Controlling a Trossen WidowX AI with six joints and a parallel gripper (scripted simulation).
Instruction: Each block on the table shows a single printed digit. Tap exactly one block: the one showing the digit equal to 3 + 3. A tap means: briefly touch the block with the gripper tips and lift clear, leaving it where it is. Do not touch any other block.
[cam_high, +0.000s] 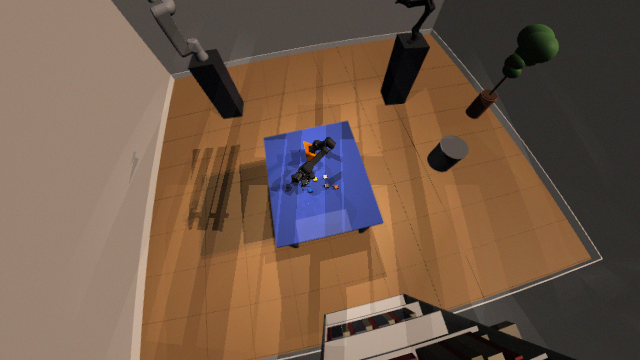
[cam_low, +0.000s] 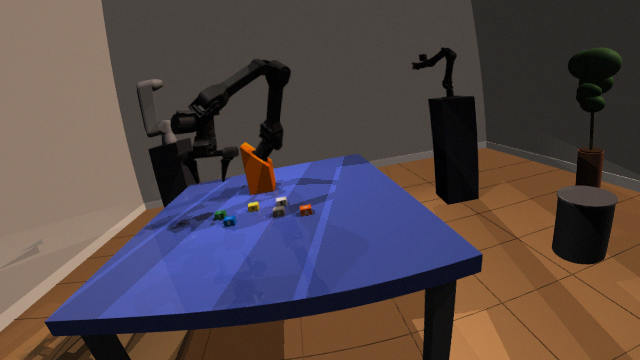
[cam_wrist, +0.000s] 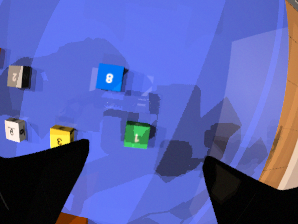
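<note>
Right now my gripper tip is 4 cm short of the orange block, 28 cm to the right of it and 11 cm above it. The rest, counted from my gripper tip: blue block 4 cm ahead, 5 cm to the left, 11 cm below; then yellow block 6 cm behind, 10 cm to the left, 11 cm below; then green block 3 cm behind, 1 cm to the right, 11 cm below.
</note>
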